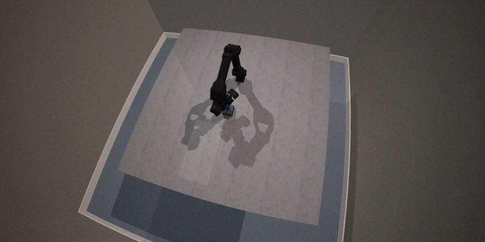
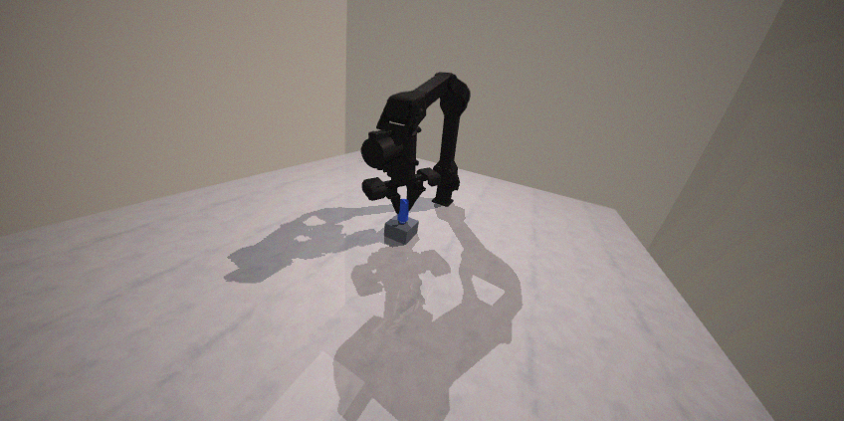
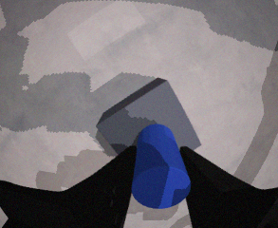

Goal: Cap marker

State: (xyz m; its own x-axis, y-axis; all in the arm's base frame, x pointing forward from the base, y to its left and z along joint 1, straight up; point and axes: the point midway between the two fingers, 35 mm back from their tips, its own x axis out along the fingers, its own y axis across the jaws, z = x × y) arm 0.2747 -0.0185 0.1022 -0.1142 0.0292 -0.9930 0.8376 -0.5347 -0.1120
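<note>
The blue cap is 1 cm above my gripper tip. From my gripper tip the other things lie so: grey holder block (5 cm below); thin pale ring (2 cm below).
</note>
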